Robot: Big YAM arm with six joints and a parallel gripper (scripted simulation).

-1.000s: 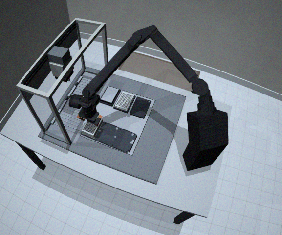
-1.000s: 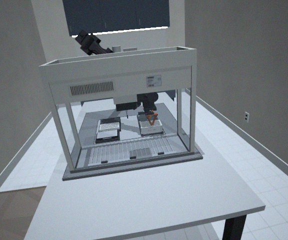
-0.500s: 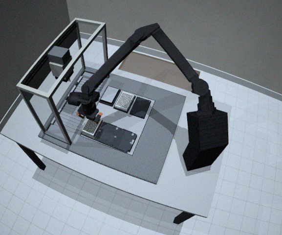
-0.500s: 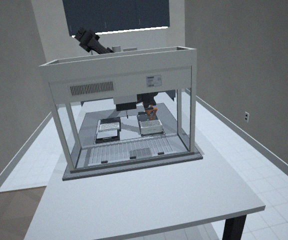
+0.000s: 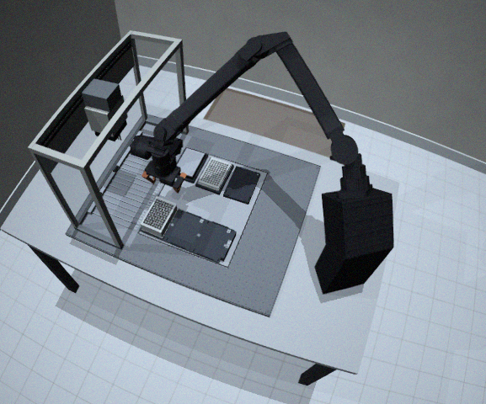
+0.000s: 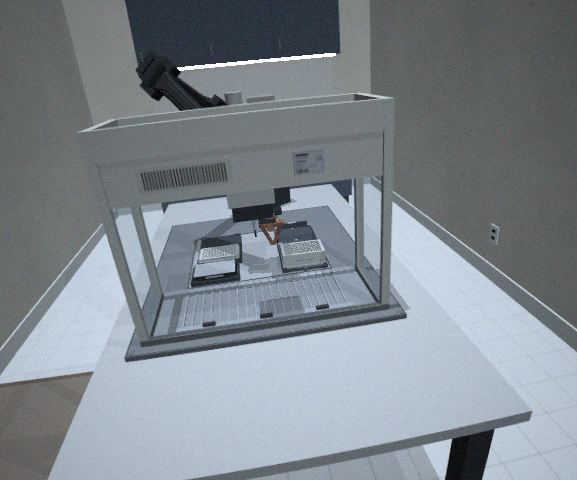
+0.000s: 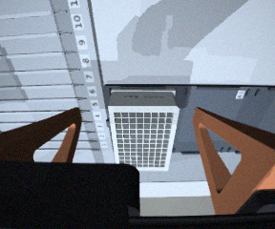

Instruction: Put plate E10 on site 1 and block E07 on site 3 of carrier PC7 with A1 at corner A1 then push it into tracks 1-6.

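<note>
Right now my hand is 18 cm to the left of the dark nest S3, 10 cm above it and 2 cm past it. Round my hand: nest S1 (24 cm behind, 15 cm to the right, 10 cm below); dark carrier PC7 (10 cm to the left, 10 cm behind, 9 cm below).
</note>
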